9 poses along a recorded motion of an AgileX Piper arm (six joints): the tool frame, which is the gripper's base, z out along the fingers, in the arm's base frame.
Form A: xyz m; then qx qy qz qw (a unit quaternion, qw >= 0).
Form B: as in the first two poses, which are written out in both.
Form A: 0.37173 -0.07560 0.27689 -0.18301 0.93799 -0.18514 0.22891
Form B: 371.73 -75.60 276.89 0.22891 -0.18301 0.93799 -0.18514
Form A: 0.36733 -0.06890 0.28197 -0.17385 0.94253 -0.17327 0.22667
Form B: 367.33 -68.90 281.97 0.22667 -0.17385 0.94253 -0.17327
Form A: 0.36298 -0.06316 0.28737 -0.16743 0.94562 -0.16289 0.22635
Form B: 362.98 -63.16 287.37 0.22635 -0.16743 0.94562 -0.16289
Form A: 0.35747 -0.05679 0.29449 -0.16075 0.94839 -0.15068 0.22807
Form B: 357.47 -56.79 294.49 0.22807 -0.16075 0.94839 -0.15068
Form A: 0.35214 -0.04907 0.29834 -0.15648 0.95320 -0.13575 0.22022
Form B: 352.14 -49.07 298.34 0.22022 -0.15648 0.95320 -0.13575
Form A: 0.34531 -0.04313 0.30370 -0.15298 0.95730 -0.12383 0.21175
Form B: 345.31 -43.13 303.70 0.21175 -0.15298 0.95730 -0.12383
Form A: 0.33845 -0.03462 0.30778 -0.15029 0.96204 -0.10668 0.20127
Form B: 338.45 -34.62 307.78 0.20127 -0.15029 0.96204 -0.10668
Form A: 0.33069 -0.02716 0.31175 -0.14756 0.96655 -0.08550 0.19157
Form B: 330.69 -27.16 311.75 0.19157 -0.14756 0.96655 -0.08550
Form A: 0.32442 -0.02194 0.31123 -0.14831 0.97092 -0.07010 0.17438
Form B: 324.42 -21.94 311.23 0.17438 -0.14831 0.97092 -0.07010
